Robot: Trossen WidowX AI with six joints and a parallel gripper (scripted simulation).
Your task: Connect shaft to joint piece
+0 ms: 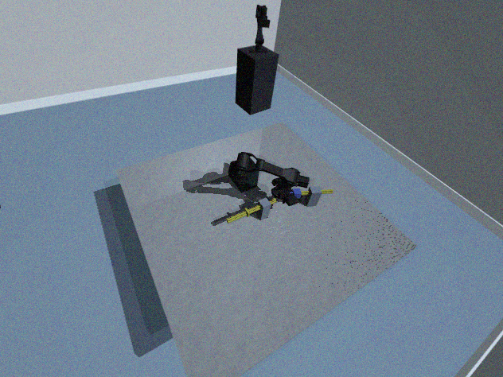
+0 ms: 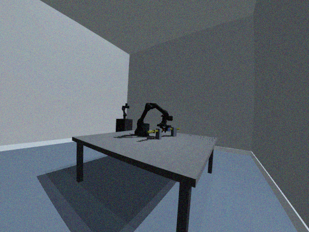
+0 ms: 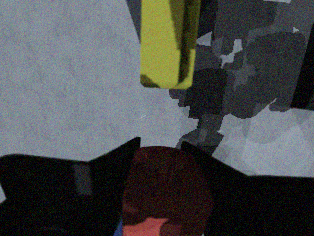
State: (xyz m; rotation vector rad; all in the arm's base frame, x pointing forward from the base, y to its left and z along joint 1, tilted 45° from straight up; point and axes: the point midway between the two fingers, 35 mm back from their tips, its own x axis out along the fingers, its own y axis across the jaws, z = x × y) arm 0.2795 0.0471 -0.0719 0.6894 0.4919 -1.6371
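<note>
Right now the red square joint piece is 20 mm to the left of my gripper tip and 40 mm above it.
</note>
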